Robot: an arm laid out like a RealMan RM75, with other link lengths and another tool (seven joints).
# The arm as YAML. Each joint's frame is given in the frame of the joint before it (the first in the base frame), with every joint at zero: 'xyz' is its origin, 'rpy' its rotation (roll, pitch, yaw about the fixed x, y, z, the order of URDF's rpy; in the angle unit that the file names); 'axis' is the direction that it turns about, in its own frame. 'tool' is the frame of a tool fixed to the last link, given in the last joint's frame.
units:
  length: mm
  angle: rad
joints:
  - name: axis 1
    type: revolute
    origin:
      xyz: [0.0, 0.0, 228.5]
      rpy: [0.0, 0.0, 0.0]
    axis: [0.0, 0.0, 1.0]
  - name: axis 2
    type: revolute
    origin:
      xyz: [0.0, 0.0, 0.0]
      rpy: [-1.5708, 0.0, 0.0]
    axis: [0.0, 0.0, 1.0]
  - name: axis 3
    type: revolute
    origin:
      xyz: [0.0, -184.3, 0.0]
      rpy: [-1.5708, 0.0, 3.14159]
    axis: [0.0, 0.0, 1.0]
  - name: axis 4
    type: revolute
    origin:
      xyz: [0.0, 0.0, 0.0]
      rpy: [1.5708, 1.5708, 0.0]
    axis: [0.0, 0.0, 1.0]
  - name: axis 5
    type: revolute
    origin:
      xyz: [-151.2, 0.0, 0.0]
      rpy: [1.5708, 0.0, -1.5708]
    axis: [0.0, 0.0, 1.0]
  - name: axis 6
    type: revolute
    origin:
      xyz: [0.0, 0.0, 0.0]
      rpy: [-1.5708, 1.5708, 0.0]
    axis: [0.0, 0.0, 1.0]
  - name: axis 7
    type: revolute
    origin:
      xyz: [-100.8, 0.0, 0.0]
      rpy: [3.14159, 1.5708, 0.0]
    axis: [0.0, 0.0, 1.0]
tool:
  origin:
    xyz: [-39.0, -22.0, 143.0]
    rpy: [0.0, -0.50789, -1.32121]
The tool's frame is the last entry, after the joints.
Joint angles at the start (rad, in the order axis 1, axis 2, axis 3, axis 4, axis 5, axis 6, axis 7):
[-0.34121 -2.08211 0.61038 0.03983 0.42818 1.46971 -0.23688]
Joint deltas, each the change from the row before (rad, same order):
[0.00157 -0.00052 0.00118 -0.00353 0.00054 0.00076 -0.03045]
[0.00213 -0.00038 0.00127 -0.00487 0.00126 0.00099 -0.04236]
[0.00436 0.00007 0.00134 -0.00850 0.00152 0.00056 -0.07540]
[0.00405 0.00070 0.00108 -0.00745 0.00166 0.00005 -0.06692]
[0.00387 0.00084 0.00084 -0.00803 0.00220 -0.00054 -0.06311]
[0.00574 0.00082 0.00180 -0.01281 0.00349 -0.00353 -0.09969]
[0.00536 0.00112 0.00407 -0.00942 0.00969 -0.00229 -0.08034]
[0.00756 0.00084 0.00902 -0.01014 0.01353 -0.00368 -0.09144]
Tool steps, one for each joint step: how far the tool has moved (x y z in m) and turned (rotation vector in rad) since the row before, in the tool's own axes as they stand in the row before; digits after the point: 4 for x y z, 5 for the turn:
[-0.0008 -0.0008 -0.0008 -0.01440 0.00389 -0.02813]
[-0.0011 -0.0010 -0.0010 -0.01994 0.00529 -0.03883]
[-0.0017 -0.0007 -0.0018 -0.03744 0.01047 -0.06714]
[-0.0014 -0.0002 -0.0015 -0.03348 0.00945 -0.05869]
[-0.0011 -0.0001 -0.0017 -0.03211 0.01035 -0.05531]
[-0.0012 -0.0001 -0.0030 -0.05237 0.01899 -0.08720]
[-0.0007 -0.0015 -0.0029 -0.03490 0.01758 -0.07209]
[-0.0001 -0.0023 -0.0044 -0.03687 0.02494 -0.08243]

